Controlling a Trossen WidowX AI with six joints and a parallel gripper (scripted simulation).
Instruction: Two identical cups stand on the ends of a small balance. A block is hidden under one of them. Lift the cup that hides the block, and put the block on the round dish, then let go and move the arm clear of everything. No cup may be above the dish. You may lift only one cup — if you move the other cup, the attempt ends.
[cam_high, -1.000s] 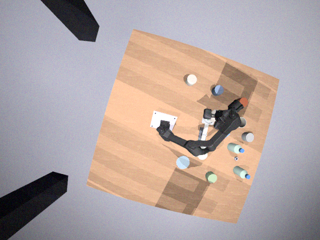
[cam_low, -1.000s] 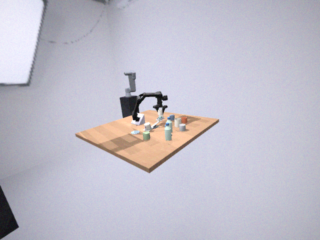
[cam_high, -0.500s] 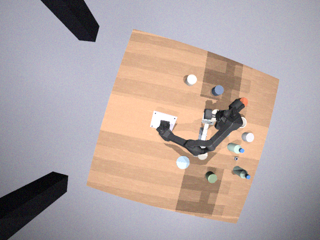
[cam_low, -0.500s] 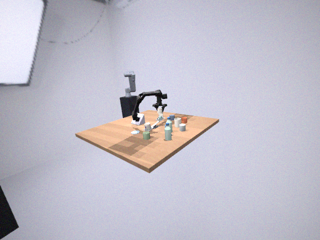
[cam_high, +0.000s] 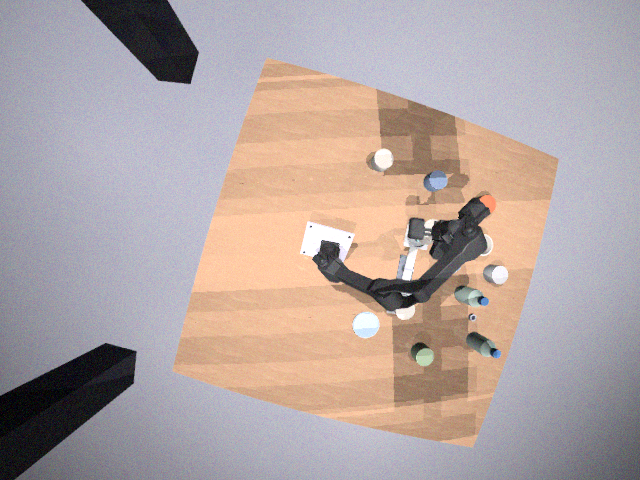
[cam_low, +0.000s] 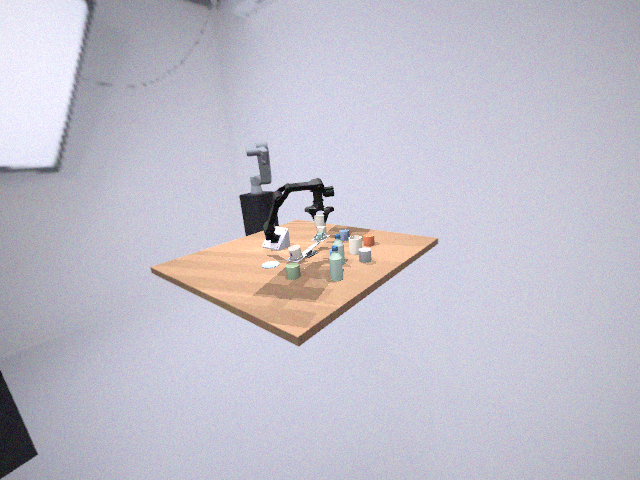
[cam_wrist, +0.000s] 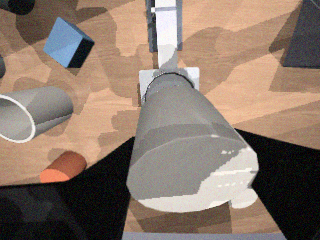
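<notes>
Right now my gripper tip is 11 cm past the round light-blue dish, 37 cm to the left of it and 17 cm above it. Round my gripper tip: blue block (17 cm ahead, 10 cm to the right, 15 cm below); balance beam (14 cm to the right, 13 cm below); blue cylinder (5 cm ahead, 23 cm to the left, 13 cm below).
</notes>
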